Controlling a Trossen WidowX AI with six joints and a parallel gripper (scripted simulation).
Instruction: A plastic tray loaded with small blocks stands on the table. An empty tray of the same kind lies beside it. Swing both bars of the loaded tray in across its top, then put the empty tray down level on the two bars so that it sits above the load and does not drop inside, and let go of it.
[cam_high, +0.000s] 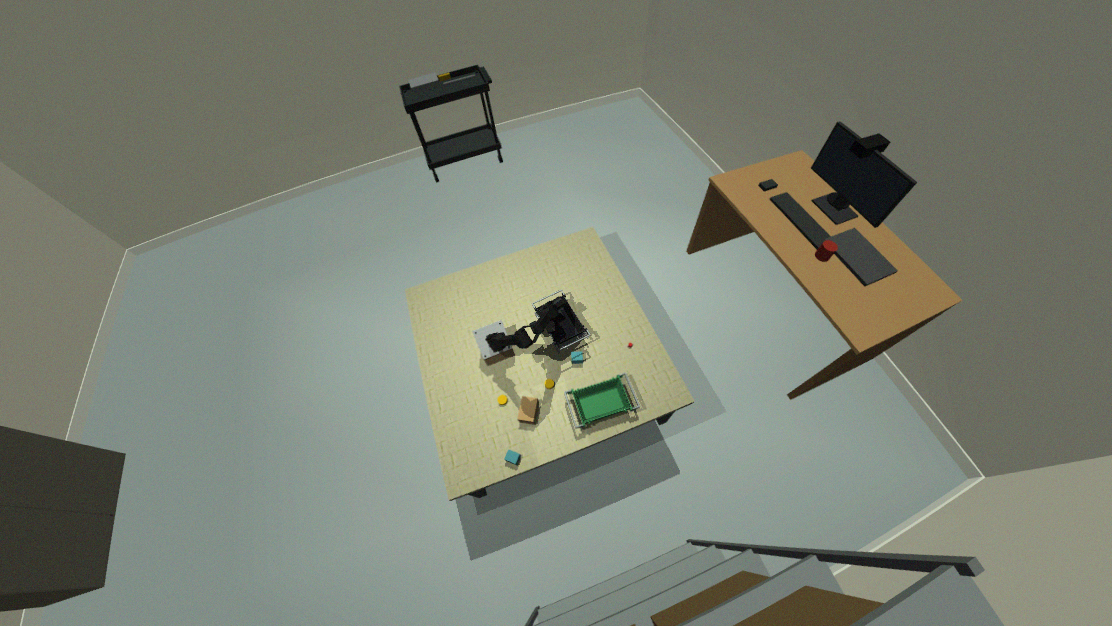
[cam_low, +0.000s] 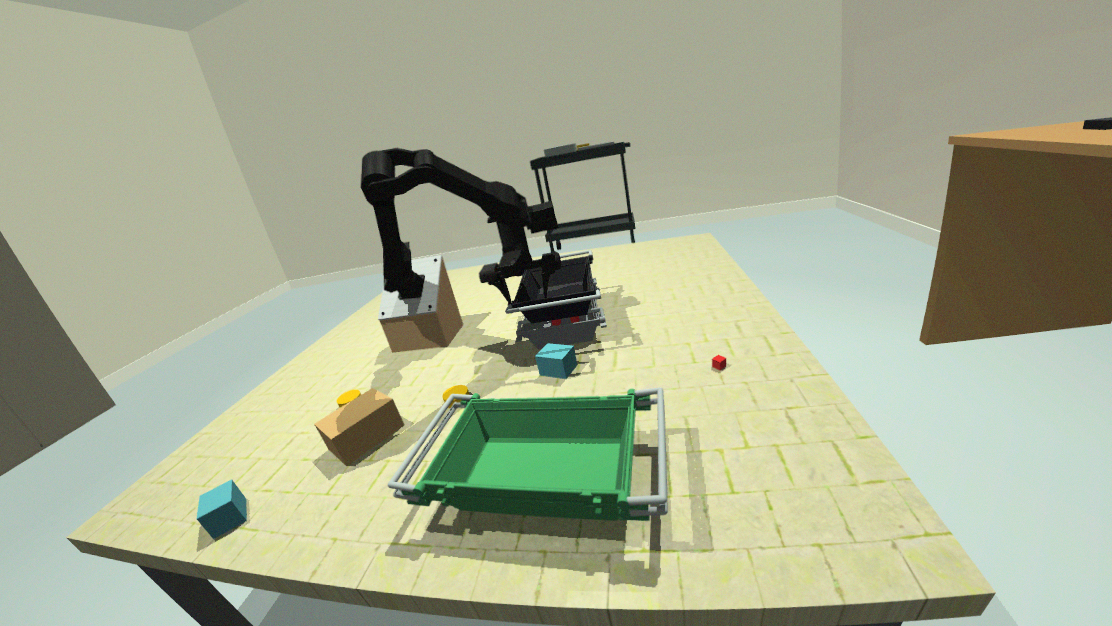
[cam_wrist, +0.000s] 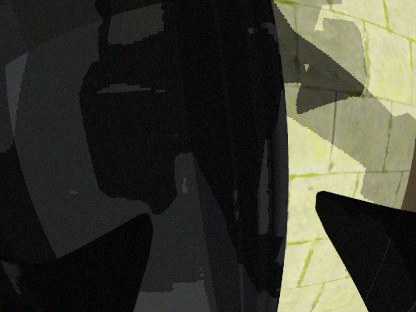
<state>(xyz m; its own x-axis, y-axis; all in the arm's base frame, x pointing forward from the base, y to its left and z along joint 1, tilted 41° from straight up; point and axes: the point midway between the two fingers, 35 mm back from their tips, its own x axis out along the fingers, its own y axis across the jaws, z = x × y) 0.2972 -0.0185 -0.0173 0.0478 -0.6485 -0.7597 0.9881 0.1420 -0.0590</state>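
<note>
My gripper tip is 70 mm short of the black tray, 30 mm below it and 10 mm to the right of it. Round my gripper tip: tan box 380 mm to the right, 240 mm behind, 50 mm below.
</note>
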